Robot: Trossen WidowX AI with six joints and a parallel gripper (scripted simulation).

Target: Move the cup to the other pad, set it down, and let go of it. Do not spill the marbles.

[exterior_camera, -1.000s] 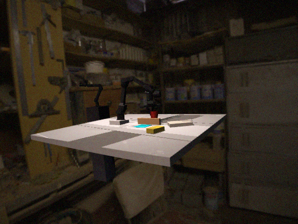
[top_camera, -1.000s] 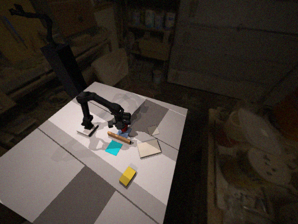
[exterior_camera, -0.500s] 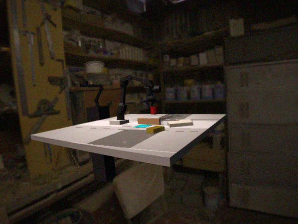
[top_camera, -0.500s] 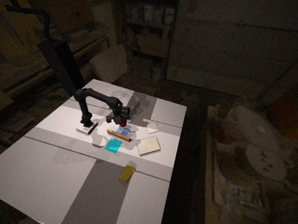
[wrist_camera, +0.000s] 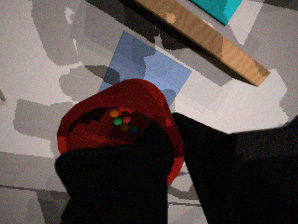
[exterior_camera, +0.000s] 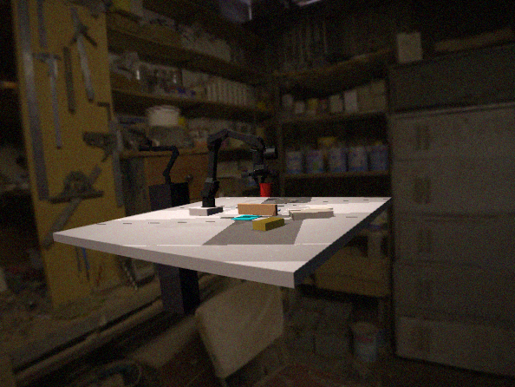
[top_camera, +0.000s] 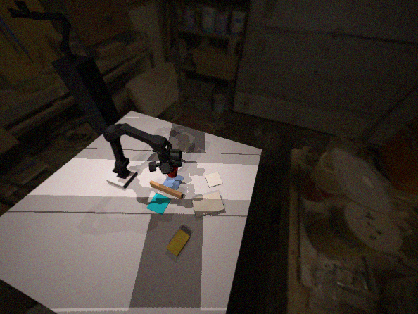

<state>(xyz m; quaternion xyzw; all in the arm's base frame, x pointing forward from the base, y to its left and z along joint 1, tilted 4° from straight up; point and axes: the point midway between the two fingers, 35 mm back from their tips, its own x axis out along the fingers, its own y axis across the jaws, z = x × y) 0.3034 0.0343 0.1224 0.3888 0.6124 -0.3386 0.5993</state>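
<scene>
The cyan pad is 17 cm to the right of my gripper tip and 12 cm below it. The rest, counted from my gripper tip: red cup: 3 cm ahead, 1 cm to the left; then wooden block: 10 cm below, 8 cm to the right, 1 cm ahead; then blue pad: 12 cm below, 2 cm ahead, 1 cm to the left.
</scene>
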